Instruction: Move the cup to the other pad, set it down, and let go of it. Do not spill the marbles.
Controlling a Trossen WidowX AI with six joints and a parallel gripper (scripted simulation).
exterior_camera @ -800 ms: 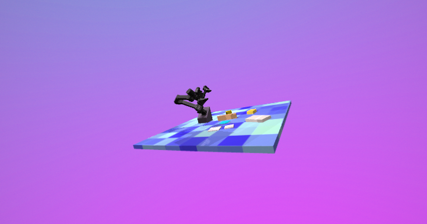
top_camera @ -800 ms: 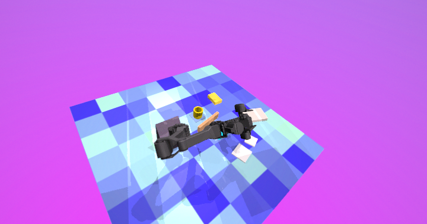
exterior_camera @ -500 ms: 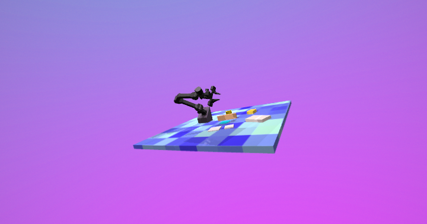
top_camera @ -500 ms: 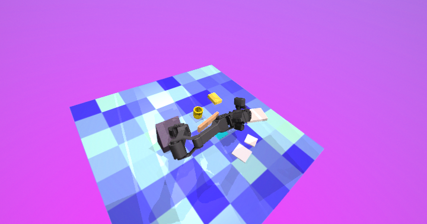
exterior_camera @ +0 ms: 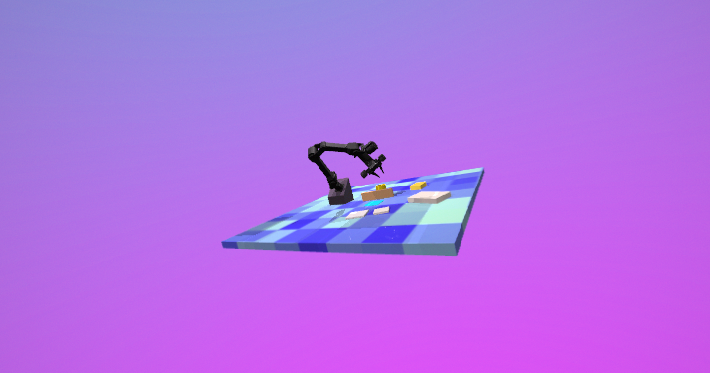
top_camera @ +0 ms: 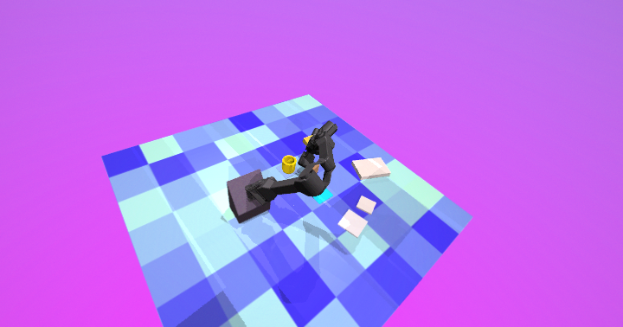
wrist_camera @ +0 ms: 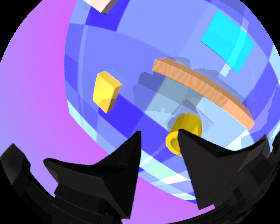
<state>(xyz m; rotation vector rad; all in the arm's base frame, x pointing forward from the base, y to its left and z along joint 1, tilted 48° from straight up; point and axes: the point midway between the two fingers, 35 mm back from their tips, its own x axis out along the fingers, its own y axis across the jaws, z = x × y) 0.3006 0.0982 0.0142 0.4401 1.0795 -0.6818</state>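
The cup is 7 cm behind my gripper tip, 6 cm to the left of it and 11 cm below it. The rest, counted from my gripper tip: cyan pad 1 cm behind, 14 cm to the right, 15 cm below; pale pink slab 34 cm ahead, 13 cm to the right, 13 cm below.
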